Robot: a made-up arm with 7 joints. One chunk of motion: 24 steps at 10 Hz.
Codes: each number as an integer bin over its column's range. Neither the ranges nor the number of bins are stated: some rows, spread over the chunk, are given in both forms.
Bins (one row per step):
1: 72 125 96 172 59 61 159
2: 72 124 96 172 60 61 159
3: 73 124 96 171 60 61 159
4: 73 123 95 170 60 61 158
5: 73 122 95 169 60 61 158
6: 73 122 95 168 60 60 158
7: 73 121 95 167 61 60 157
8: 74 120 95 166 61 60 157
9: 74 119 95 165 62 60 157
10: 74 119 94 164 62 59 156
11: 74 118 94 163 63 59 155
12: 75 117 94 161 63 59 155
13: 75 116 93 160 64 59 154
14: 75 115 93 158 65 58 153
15: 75 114 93 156 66 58 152
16: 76 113 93 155 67 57 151
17: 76 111 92 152 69 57 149
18: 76 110 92 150 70 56 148
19: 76 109 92 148 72 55 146
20: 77 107 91 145 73 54 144
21: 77 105 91 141 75 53 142
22: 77 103 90 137 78 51 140
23: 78 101 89 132 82 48 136
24: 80 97 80 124 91 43 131
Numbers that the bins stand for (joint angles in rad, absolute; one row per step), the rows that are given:
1: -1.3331 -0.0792 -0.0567 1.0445 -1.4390 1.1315 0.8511
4: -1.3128 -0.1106 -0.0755 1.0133 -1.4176 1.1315 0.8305
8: -1.2926 -0.1576 -0.0755 0.9509 -1.3963 1.1212 0.8100
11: -1.2926 -0.1890 -0.0943 0.9041 -1.3535 1.1108 0.7690
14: -1.2724 -0.2361 -0.1131 0.8260 -1.3108 1.1005 0.7280
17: -1.2521 -0.2988 -0.1318 0.7324 -1.2253 1.0901 0.6460
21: -1.2319 -0.3929 -0.1506 0.5607 -1.0971 1.0487 0.5024
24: -1.1712 -0.5184 -0.3573 0.2954 -0.7551 0.9452 0.2768
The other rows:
2: -1.3331 -0.0949 -0.0567 1.0445 -1.4176 1.1315 0.8511
3: -1.3128 -0.0949 -0.0567 1.0289 -1.4176 1.1315 0.8511
5: -1.3128 -0.1263 -0.0755 0.9977 -1.4176 1.1315 0.8305
6: -1.3128 -0.1263 -0.0755 0.9821 -1.4176 1.1212 0.8305
7: -1.3128 -0.1420 -0.0755 0.9665 -1.3963 1.1212 0.8100
9: -1.2926 -0.1733 -0.0755 0.9353 -1.3749 1.1212 0.8100
10: -1.2926 -0.1733 -0.0943 0.9197 -1.3749 1.1108 0.7895
12: -1.2724 -0.2047 -0.0943 0.8729 -1.3535 1.1108 0.7690
13: -1.2724 -0.2204 -0.1131 0.8573 -1.3322 1.1108 0.7485
15: -1.2724 -0.2518 -0.1131 0.7948 -1.2894 1.1005 0.7075
16: -1.2521 -0.2675 -0.1131 0.7792 -1.2680 1.0901 0.6870
18: -1.2521 -0.3145 -0.1318 0.7012 -1.2039 1.0798 0.6255
19: -1.2521 -0.3302 -0.1318 0.6700 -1.1612 1.0694 0.5844
20: -1.2319 -0.3616 -0.1506 0.6231 -1.1398 1.0591 0.5434
22: -1.2319 -0.4243 -0.1694 0.4983 -1.0329 1.0280 0.4614
23: -1.2116 -0.4557 -0.1882 0.4202 -0.9475 0.9969 0.3793

